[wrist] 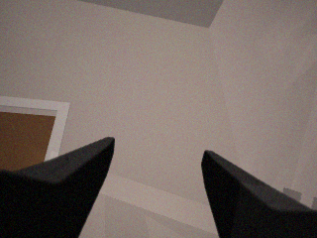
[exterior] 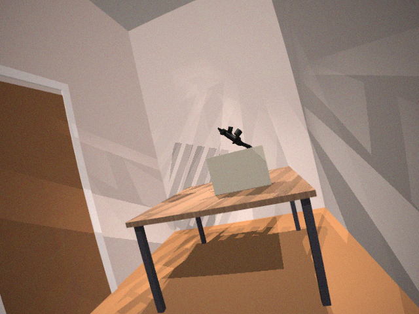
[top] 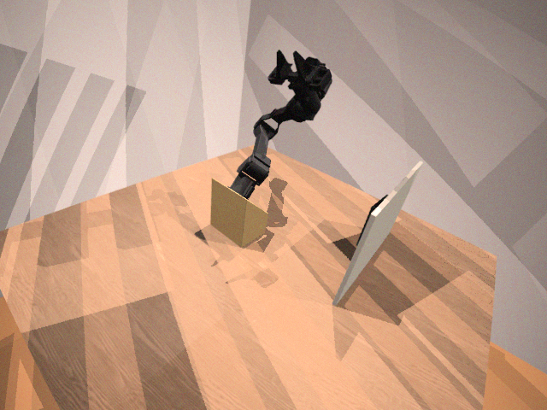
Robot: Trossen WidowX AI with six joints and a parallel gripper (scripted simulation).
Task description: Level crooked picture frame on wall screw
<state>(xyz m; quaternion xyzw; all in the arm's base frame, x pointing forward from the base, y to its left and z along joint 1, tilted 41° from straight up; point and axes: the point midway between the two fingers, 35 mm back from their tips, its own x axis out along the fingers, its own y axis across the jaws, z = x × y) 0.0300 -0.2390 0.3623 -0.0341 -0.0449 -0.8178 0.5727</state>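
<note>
The picture frame lies 40 cm below my gripper tip, 36 cm ahead of it and 9 cm to the left of it. The rest, counted from my gripper tip: grey wall panel (42 cm below, 37 cm ahead, 9 cm to the left).
</note>
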